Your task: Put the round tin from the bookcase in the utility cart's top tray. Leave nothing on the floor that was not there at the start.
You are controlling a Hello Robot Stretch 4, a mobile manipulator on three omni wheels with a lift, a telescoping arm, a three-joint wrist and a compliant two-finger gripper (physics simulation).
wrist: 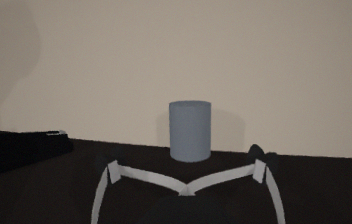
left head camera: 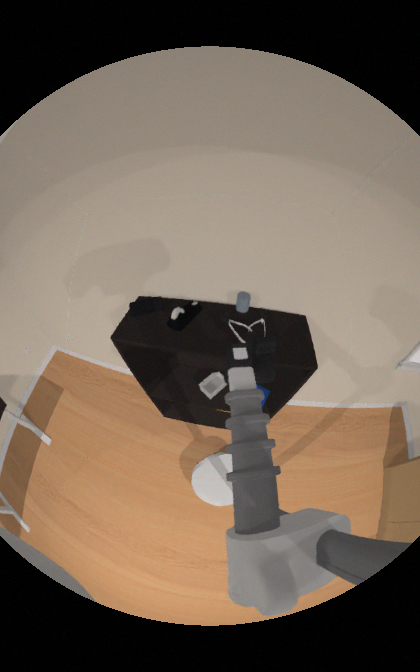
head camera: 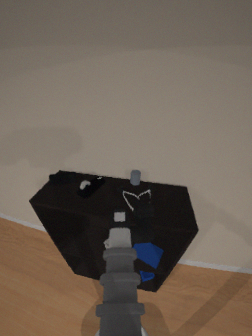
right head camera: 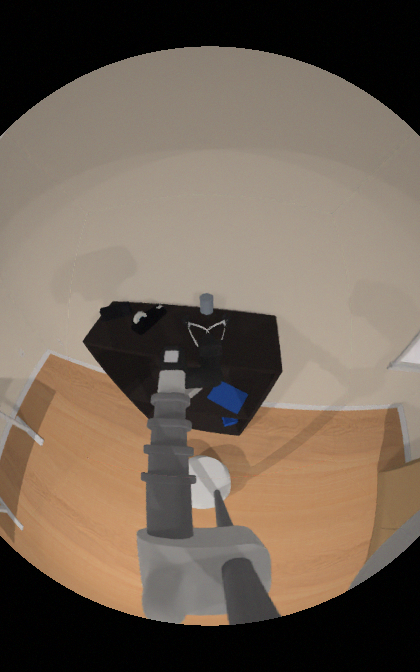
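The round tin, a plain blue-grey cylinder, stands upright near the back edge of the dark bookcase's top, close to the wall. My gripper is open and empty over the bookcase top, in front of the tin. In the wrist view the tin shows between the two spread fingertips and beyond them. The dark fingertip pads are hard to make out against the bookcase. The utility cart does not show clearly in any view.
A black object with a white part lies left of the tin on the bookcase top. A blue object is on a shelf below. A white round object is on the floor in front.
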